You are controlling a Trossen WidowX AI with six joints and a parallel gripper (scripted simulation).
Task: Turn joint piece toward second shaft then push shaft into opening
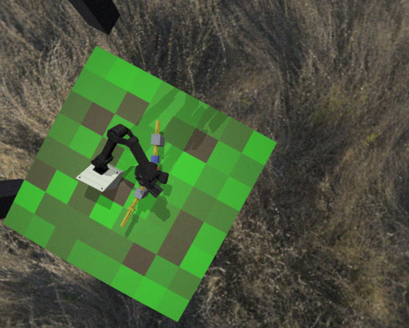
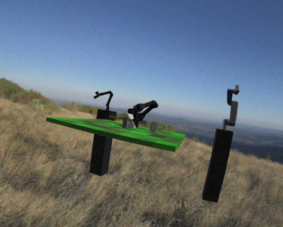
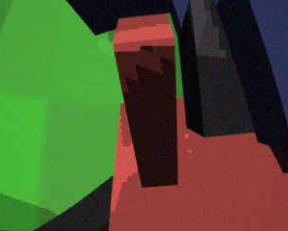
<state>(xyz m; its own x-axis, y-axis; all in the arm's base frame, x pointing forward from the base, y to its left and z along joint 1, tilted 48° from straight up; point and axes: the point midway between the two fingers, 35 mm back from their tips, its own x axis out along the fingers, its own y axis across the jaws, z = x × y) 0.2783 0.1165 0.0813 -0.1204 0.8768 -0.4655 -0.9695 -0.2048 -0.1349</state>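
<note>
My gripper tip is 50 mm below the red joint piece.
</note>
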